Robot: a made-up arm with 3 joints. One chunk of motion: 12 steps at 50 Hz.
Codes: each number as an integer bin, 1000 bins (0 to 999) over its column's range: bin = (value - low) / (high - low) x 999, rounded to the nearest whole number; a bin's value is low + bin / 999 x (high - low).
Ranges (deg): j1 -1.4..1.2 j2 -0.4..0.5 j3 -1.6..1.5
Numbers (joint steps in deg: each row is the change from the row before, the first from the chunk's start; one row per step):
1: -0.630 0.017 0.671
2: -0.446 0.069 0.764
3: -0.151 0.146 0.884
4: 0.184 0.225 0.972
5: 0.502 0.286 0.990
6: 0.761 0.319 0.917
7: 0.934 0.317 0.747
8: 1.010 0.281 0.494
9: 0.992 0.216 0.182
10: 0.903 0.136 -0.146
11: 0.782 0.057 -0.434
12: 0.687 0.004 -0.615
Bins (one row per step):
1: 296 463 732
2: 367 521 762
3: 480 606 800
4: 609 694 829
5: 731 761 835
6: 830 798 811
7: 897 796 756
8: 926 756 675
9: 919 684 574
10: 885 595 469
11: 838 507 376
12: 802 448 317

